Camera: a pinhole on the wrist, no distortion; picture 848 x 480 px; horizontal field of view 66.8 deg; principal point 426.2 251.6 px. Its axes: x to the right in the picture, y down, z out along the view. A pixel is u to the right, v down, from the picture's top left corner.
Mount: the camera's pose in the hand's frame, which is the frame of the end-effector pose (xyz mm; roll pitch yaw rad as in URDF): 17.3 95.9 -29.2 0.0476 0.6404 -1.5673
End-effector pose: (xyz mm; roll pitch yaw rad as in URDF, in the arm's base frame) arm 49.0 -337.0 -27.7 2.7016 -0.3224 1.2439
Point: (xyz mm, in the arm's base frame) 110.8 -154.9 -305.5
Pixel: 418 407
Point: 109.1 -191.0 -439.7
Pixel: 378 283
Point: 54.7 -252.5 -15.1
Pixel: outside the picture
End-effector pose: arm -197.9 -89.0 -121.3 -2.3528 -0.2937 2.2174
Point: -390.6 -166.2 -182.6
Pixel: 458 319
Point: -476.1 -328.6 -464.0
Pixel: 157 101
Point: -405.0 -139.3 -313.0
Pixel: 174 299
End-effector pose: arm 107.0 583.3 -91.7 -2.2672 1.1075 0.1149
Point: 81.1 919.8 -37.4
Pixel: 601 188
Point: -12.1 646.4 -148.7
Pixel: 188 219
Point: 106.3 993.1 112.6
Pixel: 709 43
